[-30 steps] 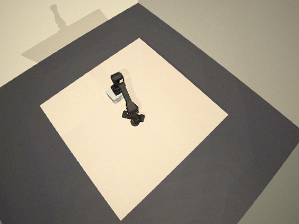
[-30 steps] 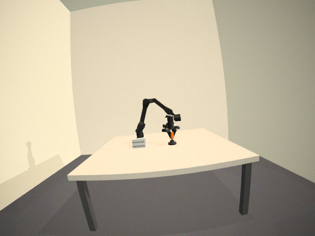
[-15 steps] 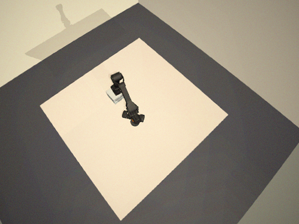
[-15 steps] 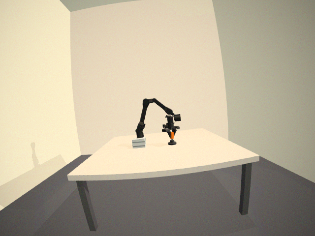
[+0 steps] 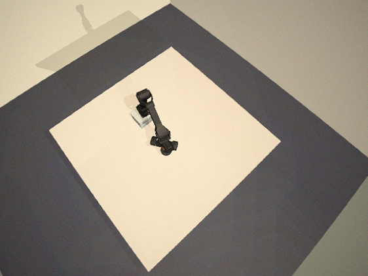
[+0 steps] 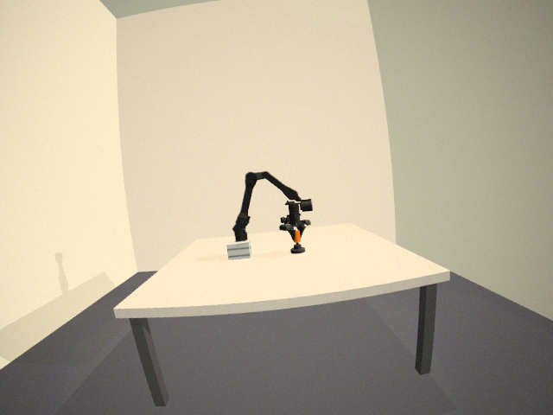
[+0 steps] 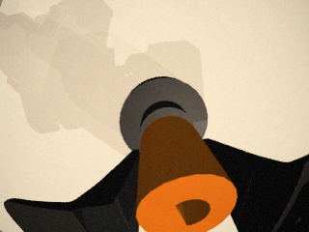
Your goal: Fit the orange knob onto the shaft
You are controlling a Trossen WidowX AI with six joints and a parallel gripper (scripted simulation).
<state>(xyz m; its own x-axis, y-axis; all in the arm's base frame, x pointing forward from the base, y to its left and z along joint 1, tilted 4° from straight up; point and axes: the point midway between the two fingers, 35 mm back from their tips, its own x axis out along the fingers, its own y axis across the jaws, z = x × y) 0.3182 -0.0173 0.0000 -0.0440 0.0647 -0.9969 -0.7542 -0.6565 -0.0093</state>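
Right now my gripper tip is 2 cm below the orange knob. From my gripper tip the other things lie so: round pedestal: 4 cm below.
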